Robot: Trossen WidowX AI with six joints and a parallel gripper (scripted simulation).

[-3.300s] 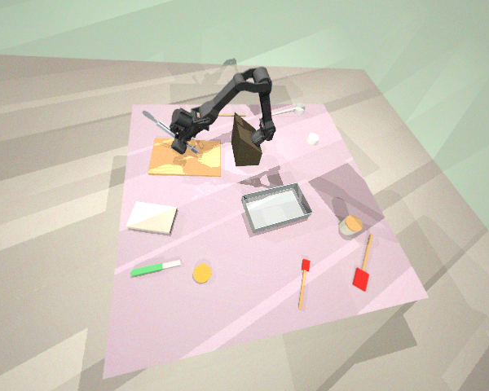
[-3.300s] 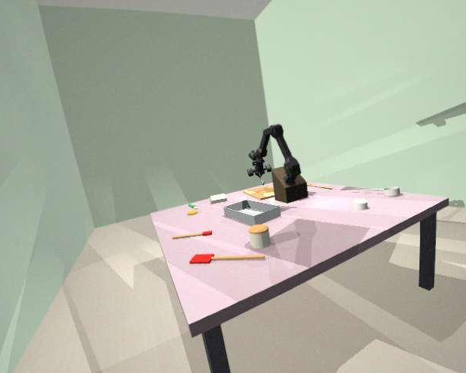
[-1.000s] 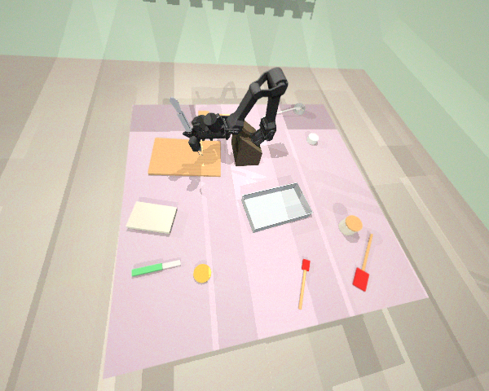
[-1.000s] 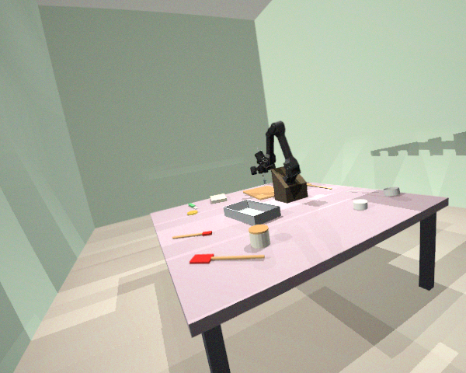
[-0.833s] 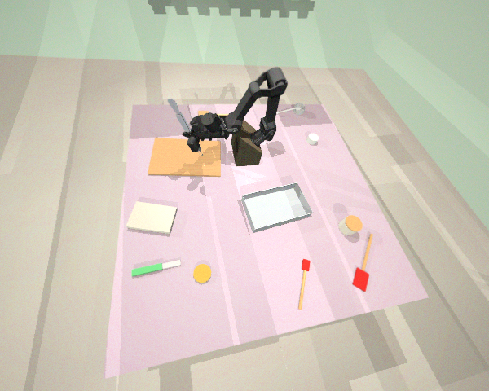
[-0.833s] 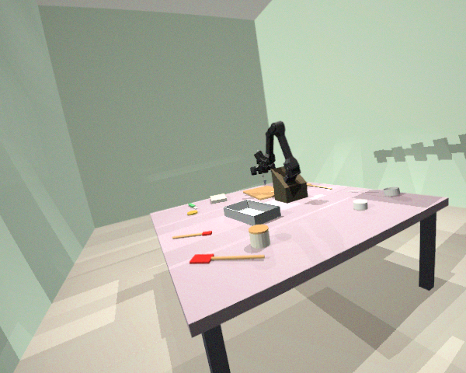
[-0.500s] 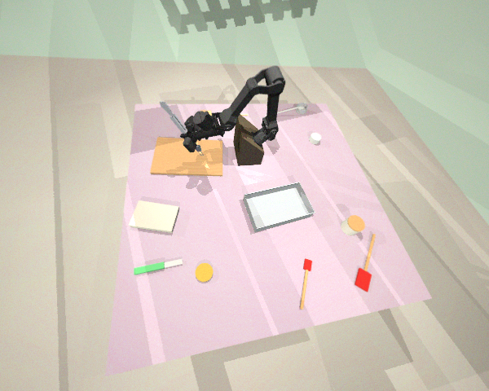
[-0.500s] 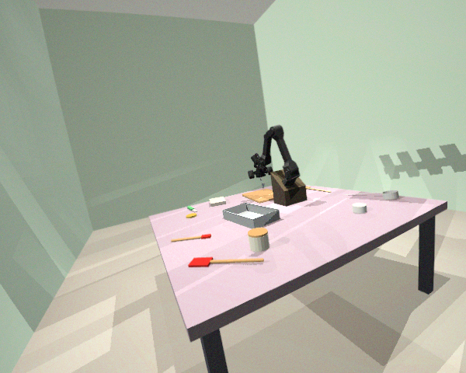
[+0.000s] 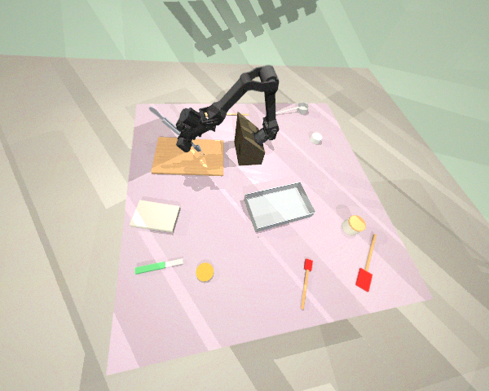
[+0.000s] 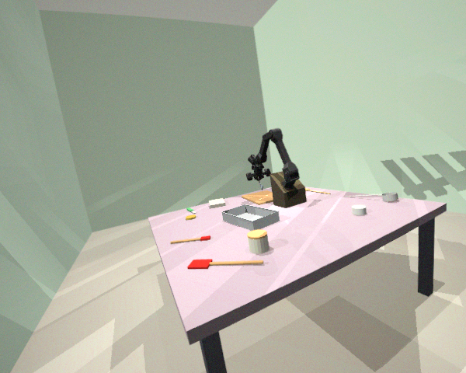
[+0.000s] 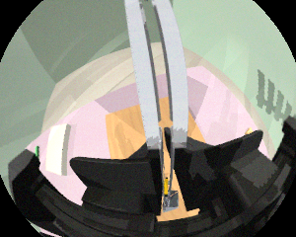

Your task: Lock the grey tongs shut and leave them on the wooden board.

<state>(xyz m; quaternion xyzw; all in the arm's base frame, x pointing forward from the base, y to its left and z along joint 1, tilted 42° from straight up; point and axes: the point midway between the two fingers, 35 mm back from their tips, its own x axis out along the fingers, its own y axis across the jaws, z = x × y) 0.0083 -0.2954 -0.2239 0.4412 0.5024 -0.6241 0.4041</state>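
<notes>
My gripper tip is now 4 cm to the right of the wooden board and 13 cm above it. Also, from my gripper tip: roasting tin (34 cm ahead, 47 cm to the left, 11 cm below); then beige block (34 cm ahead, 11 cm to the right, 12 cm below); then yellow disc (60 cm ahead, 10 cm to the left, 13 cm below).
</notes>
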